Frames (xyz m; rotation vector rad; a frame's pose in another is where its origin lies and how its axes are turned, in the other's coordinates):
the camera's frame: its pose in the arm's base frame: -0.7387 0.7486 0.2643 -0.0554 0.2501 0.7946
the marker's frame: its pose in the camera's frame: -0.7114 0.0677 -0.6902 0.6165 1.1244 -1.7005
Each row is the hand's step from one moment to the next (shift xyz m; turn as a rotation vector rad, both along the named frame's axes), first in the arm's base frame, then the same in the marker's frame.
Working: the arm's base frame: its pose in the marker's frame: -0.1819 0.6096 1.2884 0.1008 -1.2654 1.1178

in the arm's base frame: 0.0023 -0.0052 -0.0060 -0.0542 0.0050 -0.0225
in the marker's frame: 0.0076 0.0024 0.0022 0.0185 -0.0165 -0.0534
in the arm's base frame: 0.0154 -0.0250 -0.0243 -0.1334 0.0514 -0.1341
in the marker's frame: 0.0328 0.0116 0.0155 0.0729 0.0274 -0.1799
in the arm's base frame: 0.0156 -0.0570 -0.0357 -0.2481 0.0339 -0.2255
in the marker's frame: 0.0634 0.0025 0.0273 0.1625 0.0050 -0.2952
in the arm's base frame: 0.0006 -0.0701 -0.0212 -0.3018 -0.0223 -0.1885
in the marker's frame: 0.0642 -0.0222 0.0273 0.1825 -0.0787 -0.2960
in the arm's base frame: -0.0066 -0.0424 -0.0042 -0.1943 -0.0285 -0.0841
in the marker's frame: 0.0336 -0.0229 0.0142 0.1015 -0.0807 -0.1698
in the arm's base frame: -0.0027 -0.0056 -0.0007 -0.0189 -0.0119 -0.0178
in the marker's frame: 0.0048 -0.0040 0.0004 0.0230 -0.0066 -0.0156
